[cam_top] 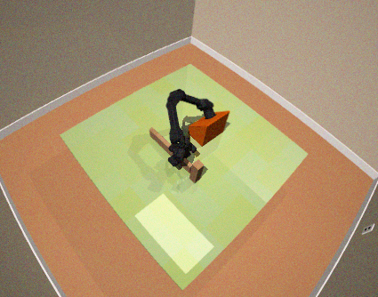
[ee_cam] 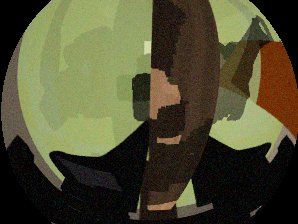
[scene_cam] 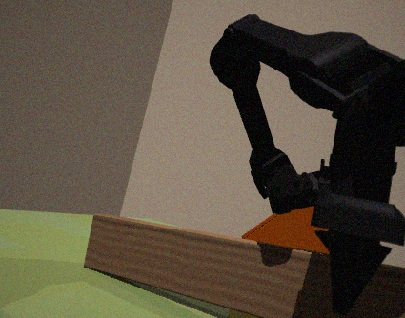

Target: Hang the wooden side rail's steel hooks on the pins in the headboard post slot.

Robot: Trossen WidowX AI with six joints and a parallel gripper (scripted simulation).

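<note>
My gripper tip is 13 cm to the right of the headboard post and 4 cm below it.
</note>
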